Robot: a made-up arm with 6 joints. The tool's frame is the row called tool.
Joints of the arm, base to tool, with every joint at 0 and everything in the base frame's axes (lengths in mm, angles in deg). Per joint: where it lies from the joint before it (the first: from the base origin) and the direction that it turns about. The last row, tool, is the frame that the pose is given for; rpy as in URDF.
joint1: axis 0 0 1 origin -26.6 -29 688.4
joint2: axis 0 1 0 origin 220.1 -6.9 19.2
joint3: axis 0 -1 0 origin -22.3 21.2 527.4
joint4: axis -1 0 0 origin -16.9 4.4 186.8
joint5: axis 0 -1 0 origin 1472.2 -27.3 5.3
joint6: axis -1 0 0 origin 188.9 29.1 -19.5
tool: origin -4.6 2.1 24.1 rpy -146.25 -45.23 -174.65
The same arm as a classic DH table. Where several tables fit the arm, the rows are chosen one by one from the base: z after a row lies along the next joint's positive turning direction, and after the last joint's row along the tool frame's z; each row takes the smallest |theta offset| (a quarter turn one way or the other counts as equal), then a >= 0, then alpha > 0; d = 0 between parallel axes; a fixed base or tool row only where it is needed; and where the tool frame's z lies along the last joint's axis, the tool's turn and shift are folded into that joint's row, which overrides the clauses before.
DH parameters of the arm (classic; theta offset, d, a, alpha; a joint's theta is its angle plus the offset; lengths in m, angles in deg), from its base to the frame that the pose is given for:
base (fixed): 47.47 0 -0.0394 0
joint1: -47.47 0.7076 0.2201 -90
joint2: 87.58 0 -0.5279 180
joint3: -2.42 -0.0187 -0.1868 90
joint4: 0 -1.4553 -0.0053 -90
joint5: 0 -0.0018 0.0195 90
joint6: -43.91 -0.1727 -0.0159 -57.59
tool (fixed): -123.85 -0.0216 0 0

